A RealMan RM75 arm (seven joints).
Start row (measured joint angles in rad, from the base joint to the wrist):
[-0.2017, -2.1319, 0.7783, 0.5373, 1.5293, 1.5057, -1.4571]
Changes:
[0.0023, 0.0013, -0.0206, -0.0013, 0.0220, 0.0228, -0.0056]
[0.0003, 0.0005, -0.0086, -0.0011, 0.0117, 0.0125, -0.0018]
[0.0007, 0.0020, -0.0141, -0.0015, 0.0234, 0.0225, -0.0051]
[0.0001, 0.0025, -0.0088, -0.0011, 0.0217, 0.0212, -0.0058]
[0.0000, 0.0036, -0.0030, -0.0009, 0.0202, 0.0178, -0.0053]
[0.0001, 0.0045, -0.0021, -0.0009, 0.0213, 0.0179, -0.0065]
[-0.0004, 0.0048, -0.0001, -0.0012, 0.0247, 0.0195, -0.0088]
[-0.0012, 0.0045, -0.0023, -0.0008, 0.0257, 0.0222, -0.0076]
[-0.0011, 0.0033, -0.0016, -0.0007, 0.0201, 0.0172, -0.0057]
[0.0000, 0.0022, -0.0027, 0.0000, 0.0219, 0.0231, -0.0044]
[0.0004, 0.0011, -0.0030, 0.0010, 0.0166, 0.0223, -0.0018]
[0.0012, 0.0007, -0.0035, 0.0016, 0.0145, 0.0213, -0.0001]
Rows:
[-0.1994, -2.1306, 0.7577, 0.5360, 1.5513, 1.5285, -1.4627]
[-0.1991, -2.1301, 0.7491, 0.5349, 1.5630, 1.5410, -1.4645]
[-0.1984, -2.1281, 0.7350, 0.5334, 1.5864, 1.5635, -1.4696]
[-0.1983, -2.1256, 0.7262, 0.5323, 1.6081, 1.5847, -1.4754]
[-0.1983, -2.1220, 0.7232, 0.5314, 1.6283, 1.6025, -1.4807]
[-0.1982, -2.1175, 0.7211, 0.5305, 1.6496, 1.6204, -1.4872]
[-0.1986, -2.1127, 0.7210, 0.5293, 1.6743, 1.6399, -1.4960]
[-0.1998, -2.1082, 0.7187, 0.5285, 1.7000, 1.6621, -1.5036]
[-0.2009, -2.1049, 0.7171, 0.5278, 1.7201, 1.6793, -1.5093]
[-0.2009, -2.1027, 0.7144, 0.5278, 1.7420, 1.7024, -1.5137]
[-0.2005, -2.1016, 0.7114, 0.5288, 1.7586, 1.7247, -1.5155]
[-0.1993, -2.1009, 0.7079, 0.5304, 1.7731, 1.7460, -1.5156]

